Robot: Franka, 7 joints.
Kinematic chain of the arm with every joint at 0, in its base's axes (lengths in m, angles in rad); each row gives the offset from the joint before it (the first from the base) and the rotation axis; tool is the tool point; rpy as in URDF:
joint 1: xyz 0 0 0.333 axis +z
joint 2: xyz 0 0 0 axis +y
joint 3: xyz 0 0 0.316 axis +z
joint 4: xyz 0.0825 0 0 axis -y
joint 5: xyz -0.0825 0 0.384 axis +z
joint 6: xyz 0 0 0 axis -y
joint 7: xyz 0.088 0 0 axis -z
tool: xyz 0 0 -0.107 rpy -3.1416 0 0
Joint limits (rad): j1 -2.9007..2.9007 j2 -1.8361..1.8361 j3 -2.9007..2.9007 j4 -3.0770..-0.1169 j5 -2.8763..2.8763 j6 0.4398..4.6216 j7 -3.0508..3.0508
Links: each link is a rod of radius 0.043 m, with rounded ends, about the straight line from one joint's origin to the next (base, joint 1, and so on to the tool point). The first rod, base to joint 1, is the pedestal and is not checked.
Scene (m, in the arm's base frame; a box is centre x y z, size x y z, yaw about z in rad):
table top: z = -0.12
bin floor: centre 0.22 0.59 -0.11 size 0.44 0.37 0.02 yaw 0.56
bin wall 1: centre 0.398 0.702 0 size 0.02 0.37 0.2 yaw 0.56
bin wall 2: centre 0.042 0.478 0 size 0.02 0.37 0.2 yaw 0.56
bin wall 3: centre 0.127 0.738 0 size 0.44 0.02 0.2 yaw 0.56
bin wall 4: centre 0.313 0.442 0 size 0.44 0.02 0.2 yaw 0.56
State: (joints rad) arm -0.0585 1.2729 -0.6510 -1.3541 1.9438 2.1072 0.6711
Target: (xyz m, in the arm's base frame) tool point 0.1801 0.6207 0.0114
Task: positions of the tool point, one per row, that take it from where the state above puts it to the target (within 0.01 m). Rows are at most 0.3 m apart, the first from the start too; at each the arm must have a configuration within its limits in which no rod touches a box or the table.
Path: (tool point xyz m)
1: 0.7279 -0.1019 0.0432
2: 0.7596 0.1498 0.1079
3: 0.7192 0.3739 0.2182
4: 0.6257 0.5407 0.3581
5: 0.5076 0.6354 0.5084
6: 0.3961 0.7083 0.3329
7: 0.2803 0.7007 0.1593
8: 0.1801 0.6207 0.0114

